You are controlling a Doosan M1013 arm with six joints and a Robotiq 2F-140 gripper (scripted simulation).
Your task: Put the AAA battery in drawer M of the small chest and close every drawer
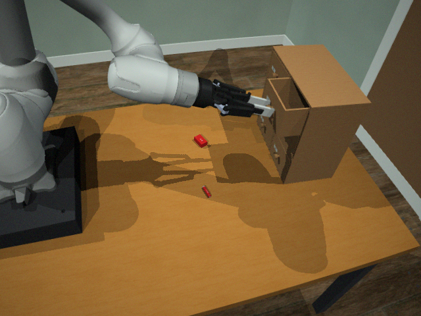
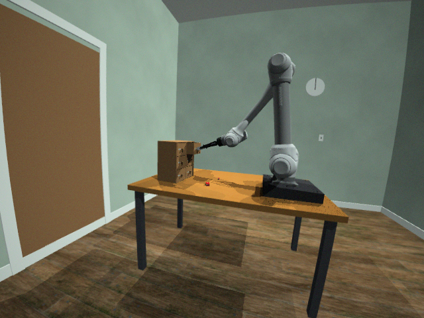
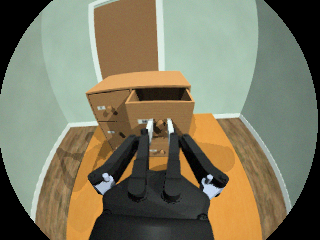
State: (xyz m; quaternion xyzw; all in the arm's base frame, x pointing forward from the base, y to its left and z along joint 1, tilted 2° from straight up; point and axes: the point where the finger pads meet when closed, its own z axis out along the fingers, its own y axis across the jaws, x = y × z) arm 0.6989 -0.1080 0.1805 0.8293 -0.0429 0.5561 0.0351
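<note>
Right now the AAA battery is 280 mm below my hand, 160 mm behind it and 50 mm to the right of it. From my hand the other things lie so: red block 270 mm below, 180 mm to the left, 120 mm behind.
</note>
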